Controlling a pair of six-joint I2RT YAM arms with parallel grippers.
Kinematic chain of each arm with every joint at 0, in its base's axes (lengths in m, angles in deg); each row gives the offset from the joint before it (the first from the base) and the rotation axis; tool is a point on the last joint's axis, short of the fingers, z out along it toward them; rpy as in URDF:
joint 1: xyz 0 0 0.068 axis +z
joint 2: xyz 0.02 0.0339 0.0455 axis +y
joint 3: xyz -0.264 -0.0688 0 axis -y
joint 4: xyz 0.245 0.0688 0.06 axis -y
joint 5: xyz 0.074 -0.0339 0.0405 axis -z
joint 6: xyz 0.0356 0 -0.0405 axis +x
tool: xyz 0 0 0 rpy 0 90 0
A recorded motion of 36 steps. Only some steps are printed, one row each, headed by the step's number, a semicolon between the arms.
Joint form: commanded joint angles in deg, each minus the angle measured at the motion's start. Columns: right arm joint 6, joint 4, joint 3, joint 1, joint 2, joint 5; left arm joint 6, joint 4, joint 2, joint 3, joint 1, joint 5.
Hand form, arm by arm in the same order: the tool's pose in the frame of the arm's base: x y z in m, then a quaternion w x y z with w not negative. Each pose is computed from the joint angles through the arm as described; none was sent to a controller.
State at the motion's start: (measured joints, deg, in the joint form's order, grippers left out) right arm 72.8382 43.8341 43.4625 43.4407 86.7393 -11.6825; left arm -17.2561 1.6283 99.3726 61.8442 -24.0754 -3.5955
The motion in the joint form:
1: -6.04 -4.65 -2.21 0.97 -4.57 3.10; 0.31 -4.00 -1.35 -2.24 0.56 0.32
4: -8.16 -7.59 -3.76 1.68 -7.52 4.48; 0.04 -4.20 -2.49 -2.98 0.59 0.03
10: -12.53 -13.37 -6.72 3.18 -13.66 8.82; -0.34 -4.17 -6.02 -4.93 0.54 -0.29
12: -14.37 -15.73 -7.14 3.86 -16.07 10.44; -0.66 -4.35 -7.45 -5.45 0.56 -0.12
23: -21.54 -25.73 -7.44 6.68 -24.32 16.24; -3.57 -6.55 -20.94 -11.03 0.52 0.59
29: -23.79 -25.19 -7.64 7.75 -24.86 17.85; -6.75 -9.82 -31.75 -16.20 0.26 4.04
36: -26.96 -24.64 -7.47 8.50 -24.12 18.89; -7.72 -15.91 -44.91 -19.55 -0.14 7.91
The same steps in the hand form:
1: 0.2232 0.2261 0.2566 0.34794 0.08782 0.71220 0.60331; 0.3392 -0.1454 0.1981 0.39950 0.04019 0.90802 -0.11954
4: 0.2134 0.2206 0.2570 0.35668 0.08073 0.72236 0.58691; 0.3354 -0.1433 0.2007 0.40150 0.03667 0.90738 -0.11878
10: 0.1945 0.2084 0.2580 0.38382 0.07182 0.73888 0.54917; 0.3249 -0.1389 0.2109 0.41374 0.03215 0.90154 -0.12255
12: 0.1877 0.2046 0.2620 0.39636 0.06524 0.74169 0.53716; 0.3210 -0.1372 0.2160 0.41830 0.02979 0.89889 -0.12701
23: 0.1639 0.1918 0.2765 0.43718 0.03377 0.75548 0.48681; 0.2797 -0.1199 0.2528 0.45361 0.00827 0.87665 -0.16019
29: 0.1600 0.1928 0.2785 0.45354 0.02147 0.75078 0.47976; 0.2413 -0.1068 0.2665 0.45455 0.00049 0.86676 -0.20521
36: 0.1594 0.1964 0.2776 0.46839 0.00175 0.75111 0.46524; 0.1966 -0.0913 0.2866 0.46515 0.01418 0.84963 -0.24811

